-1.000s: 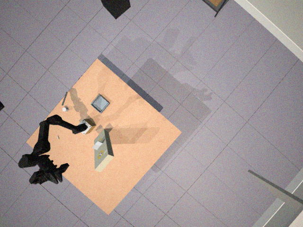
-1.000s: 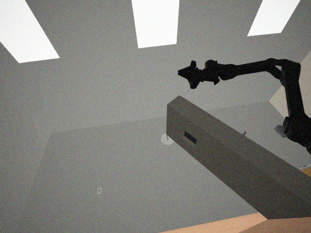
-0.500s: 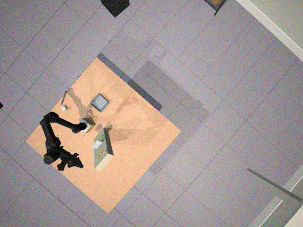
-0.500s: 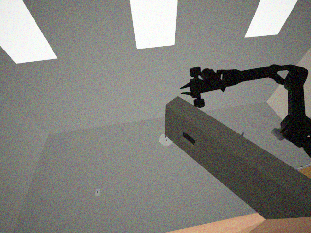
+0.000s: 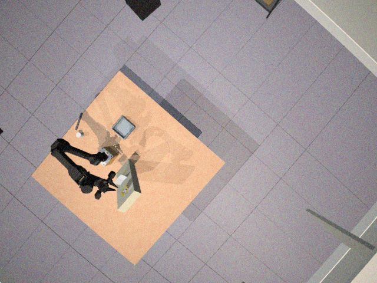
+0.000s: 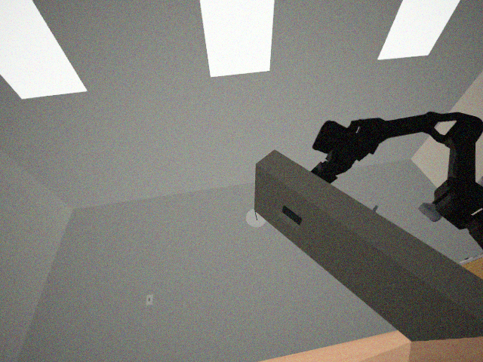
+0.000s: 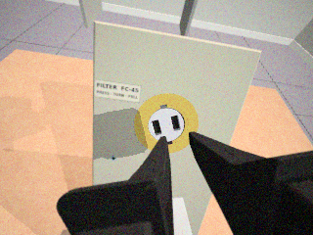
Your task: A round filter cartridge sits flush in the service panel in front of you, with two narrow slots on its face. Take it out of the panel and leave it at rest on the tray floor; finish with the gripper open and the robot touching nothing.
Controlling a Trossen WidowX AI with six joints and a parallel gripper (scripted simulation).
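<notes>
My gripper tip is now 60 mm short of the round filter cartridge, 60 mm above it and 10 mm to the right of it. Also, from my gripper tip: light blue square tray: 400 mm behind, 320 mm below, 230 mm to the left.
</notes>
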